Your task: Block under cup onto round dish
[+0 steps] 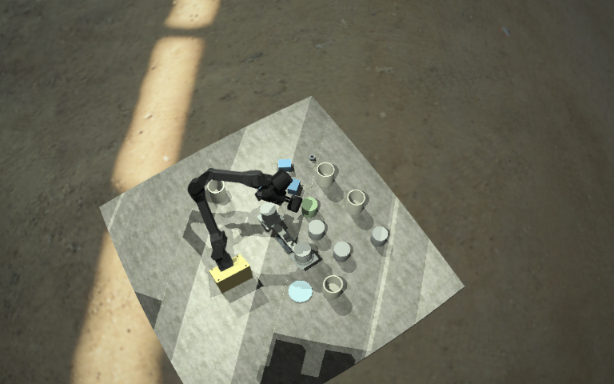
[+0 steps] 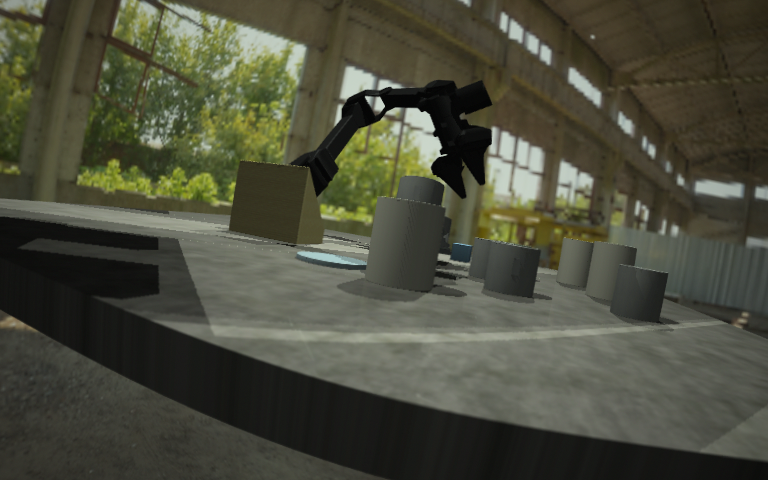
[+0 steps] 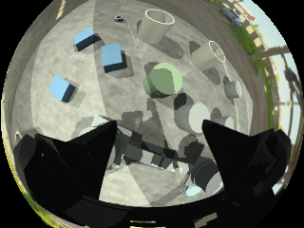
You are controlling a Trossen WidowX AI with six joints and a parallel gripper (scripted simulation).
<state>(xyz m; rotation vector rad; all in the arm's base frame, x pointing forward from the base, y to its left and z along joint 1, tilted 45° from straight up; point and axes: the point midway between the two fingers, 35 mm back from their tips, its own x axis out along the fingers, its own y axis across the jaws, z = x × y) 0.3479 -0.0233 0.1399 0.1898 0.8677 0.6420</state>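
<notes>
My gripper tip is now 80 mm past the teal block, 40 mm to the right of it and 110 mm above it. Also, from my gripper tip: round light-blue dish 140 mm behind, 320 mm to the right, 150 mm below; small balance 60 mm behind, 90 mm to the right, 130 mm below; green cylinder 80 mm ahead, 10 mm to the right, 110 mm below.
</notes>
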